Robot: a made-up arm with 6 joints.
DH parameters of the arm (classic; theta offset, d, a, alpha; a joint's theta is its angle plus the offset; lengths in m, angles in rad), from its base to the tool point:
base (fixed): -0.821 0 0.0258 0
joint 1: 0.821 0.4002 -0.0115 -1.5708
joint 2: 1.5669 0 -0.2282 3.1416
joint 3: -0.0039 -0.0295 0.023 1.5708
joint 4: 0 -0.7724 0.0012 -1.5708
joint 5: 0 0.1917 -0.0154 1.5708
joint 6: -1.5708 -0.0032 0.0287 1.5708
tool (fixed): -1.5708 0.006 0 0
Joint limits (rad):
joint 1: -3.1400..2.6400
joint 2: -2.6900..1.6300
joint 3: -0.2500..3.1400
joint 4: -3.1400..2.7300
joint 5: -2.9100..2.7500
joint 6: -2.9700..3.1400
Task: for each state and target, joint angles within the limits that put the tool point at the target. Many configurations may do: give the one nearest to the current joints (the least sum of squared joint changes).
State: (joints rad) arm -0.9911 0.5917 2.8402 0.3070 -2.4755 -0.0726
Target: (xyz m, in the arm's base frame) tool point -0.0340 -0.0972 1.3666
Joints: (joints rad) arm -0.8427 0.6552 2.2429 0.8709 -2.3448 -0.0522
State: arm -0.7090 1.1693 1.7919 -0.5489 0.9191 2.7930
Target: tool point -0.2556 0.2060 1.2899
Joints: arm -1.1856 0.4010 2.6324 -0.4225 0.9229 2.7959
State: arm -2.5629 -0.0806 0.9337 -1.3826 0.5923 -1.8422
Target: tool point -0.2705 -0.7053 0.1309
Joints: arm -1.9634 0.5653 0.2314 -1.5756 0.6250 -1.8685
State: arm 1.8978 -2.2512 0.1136 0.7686 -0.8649 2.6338
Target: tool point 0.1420 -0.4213 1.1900
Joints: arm 1.6272 -1.4733 0.1262 0.9395 -0.8512 2.7147
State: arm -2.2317 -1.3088 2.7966 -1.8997 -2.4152 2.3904
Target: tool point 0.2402 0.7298 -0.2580
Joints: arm -1.7676 -1.9086 2.3391 -1.7713 -2.4318 2.6061
